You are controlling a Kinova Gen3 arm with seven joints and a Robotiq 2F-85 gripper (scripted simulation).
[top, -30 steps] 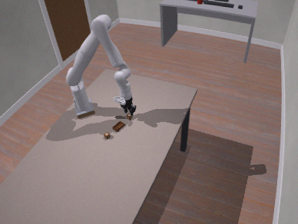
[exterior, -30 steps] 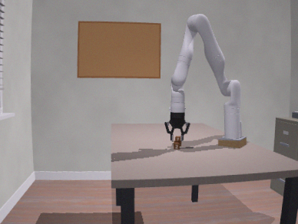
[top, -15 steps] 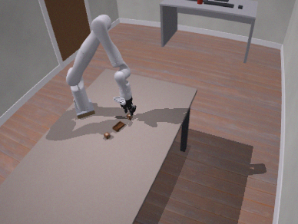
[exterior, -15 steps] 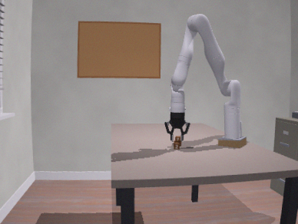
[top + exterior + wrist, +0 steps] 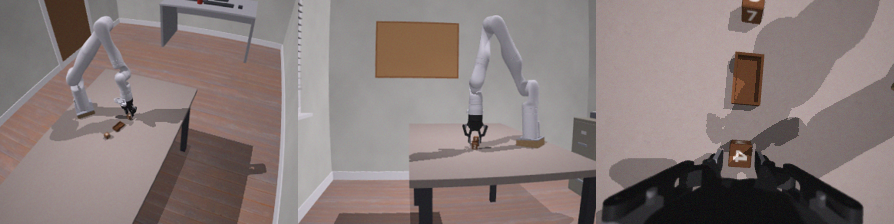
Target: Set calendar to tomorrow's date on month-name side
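My gripper is now 30 mm above the digit cube. From my hand the other things lie so: brown number cube 190 mm to the right, 100 mm behind, 30 mm below; then brown calendar tray 100 mm to the right, 50 mm behind, 30 mm below.
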